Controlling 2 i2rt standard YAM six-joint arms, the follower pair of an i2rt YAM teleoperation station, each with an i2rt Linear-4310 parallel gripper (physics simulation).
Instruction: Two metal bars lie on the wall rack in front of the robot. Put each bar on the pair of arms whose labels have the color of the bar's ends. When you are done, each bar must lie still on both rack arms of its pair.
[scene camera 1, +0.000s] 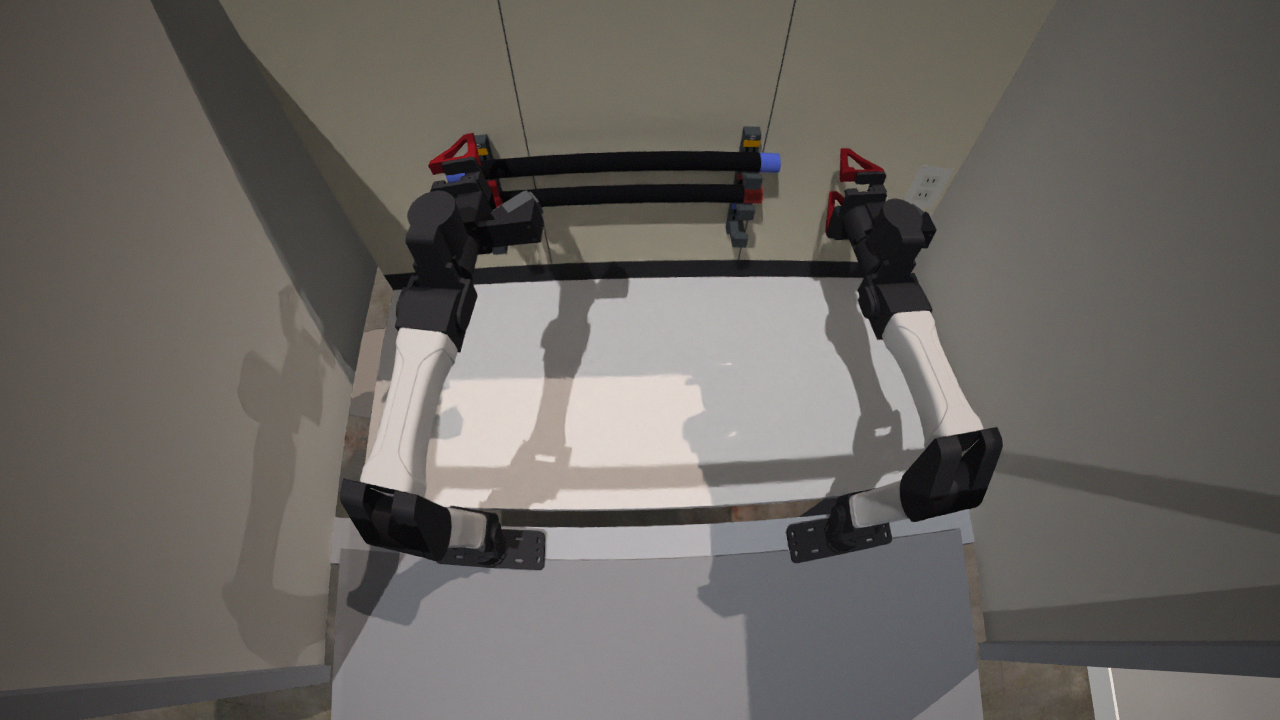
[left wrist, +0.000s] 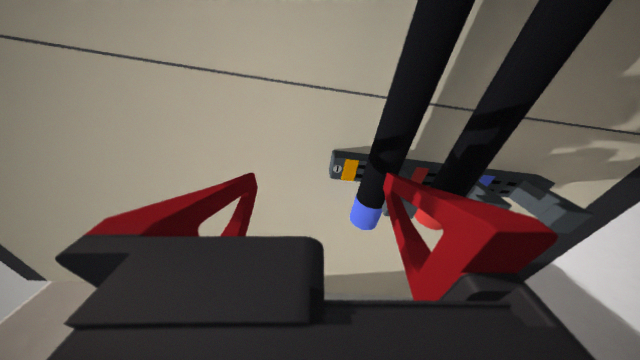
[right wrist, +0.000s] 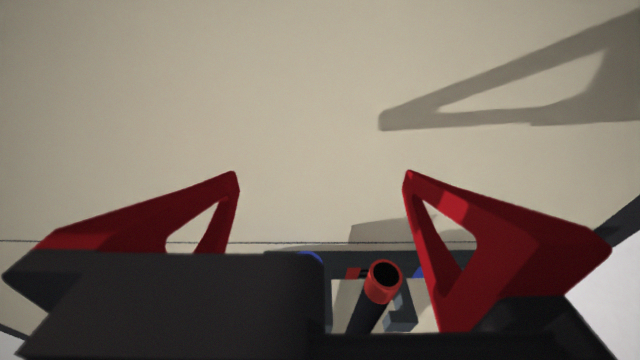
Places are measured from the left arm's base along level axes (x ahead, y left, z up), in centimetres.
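Where they show: left gripper, between the fingertips: (scene camera 1: 480, 158) (left wrist: 320, 180); right gripper, between the fingertips: (scene camera 1: 838, 171) (right wrist: 320, 180); left arm's base, origin of its link: (scene camera 1: 489, 548); right arm's base, origin of its link: (scene camera 1: 839, 535).
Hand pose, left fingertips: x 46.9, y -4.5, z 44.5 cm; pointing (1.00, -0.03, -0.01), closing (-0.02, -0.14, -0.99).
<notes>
Things, the pixels of their centre, and the offset from my left fingertips. "spot": a spot on its surface instead. Level surfaces: height alone.
- blue-ended black bar, middle of its body: (scene camera 1: 611, 162) dz -6.0, dx +4.0, dy -18.2 cm
- red-ended black bar, middle of its body: (scene camera 1: 611, 194) (right wrist: 350, 345) dz -13.5, dx +4.0, dy -17.9 cm
- right rack upright, a spot on its surface: (scene camera 1: 751, 132) spot: dz -1.5, dx +6.4, dy -39.0 cm
- wall outlet, middle of its body: (scene camera 1: 930, 181) dz -11.3, dx +8.5, dy -74.0 cm
- white table, height of its surface: dz -43.2 cm
The blue-ended black bar (scene camera 1: 626, 162) (left wrist: 415, 95) lies across the upper arms, below the orange labels (scene camera 1: 750, 143) (left wrist: 350, 170). The red-ended black bar (scene camera 1: 626, 194) (left wrist: 520, 95) (right wrist: 361, 315) lies across the middle arms, by the red label (left wrist: 420, 174) (right wrist: 353, 273). The lowest arms, by the blue label (left wrist: 486, 180) (right wrist: 419, 273), carry no bar. My left gripper (scene camera 1: 485, 161) (left wrist: 320, 180) is open near the bars' left ends, one finger partly covering them in the left wrist view. My right gripper (scene camera 1: 837, 171) (right wrist: 320, 180) is open, to the right of the bars' right ends.
The right rack upright (scene camera 1: 751, 132) stands on the wall, and the left one is partly hidden by my left gripper. A wall outlet (scene camera 1: 928, 184) is beyond my right gripper. A white table (scene camera 1: 626, 340) lies below the rack, between grey side panels (scene camera 1: 1118, 313).
</notes>
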